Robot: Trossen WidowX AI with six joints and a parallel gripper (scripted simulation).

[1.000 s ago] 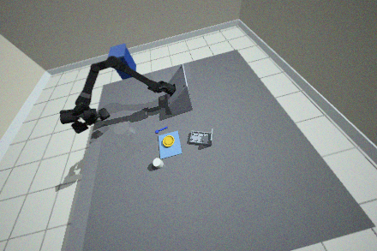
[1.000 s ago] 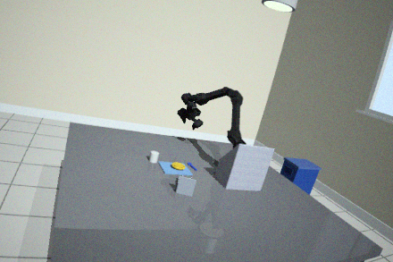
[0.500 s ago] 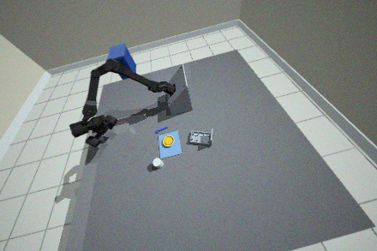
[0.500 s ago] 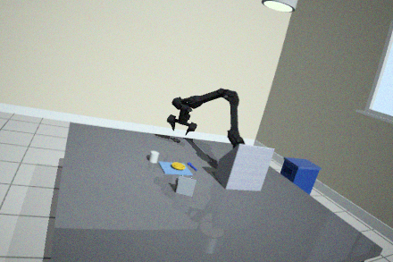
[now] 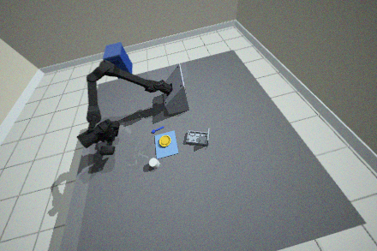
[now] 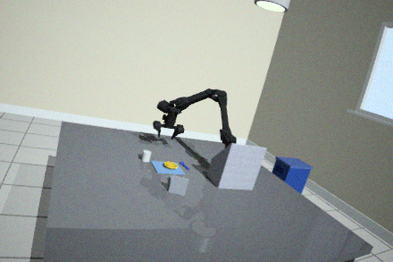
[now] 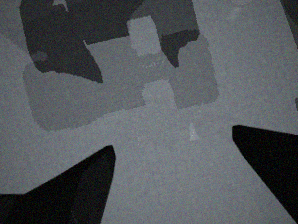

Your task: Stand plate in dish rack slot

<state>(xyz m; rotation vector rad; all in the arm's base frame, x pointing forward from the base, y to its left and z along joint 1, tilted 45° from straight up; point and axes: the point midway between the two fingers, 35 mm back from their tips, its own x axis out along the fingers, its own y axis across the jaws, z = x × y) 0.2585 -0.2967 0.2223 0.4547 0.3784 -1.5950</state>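
Now: gripper tip 30 mm short of the yellow plate, 290 mm to the right of it and 50 mm above it. Round my gripper tip: grey dish rack (50 mm ahead, 490 mm to the left, 40 mm below); white cup (150 mm ahead, 230 mm to the left, 40 mm below); blue utensil (60 mm behind, 240 mm to the left, 60 mm below).
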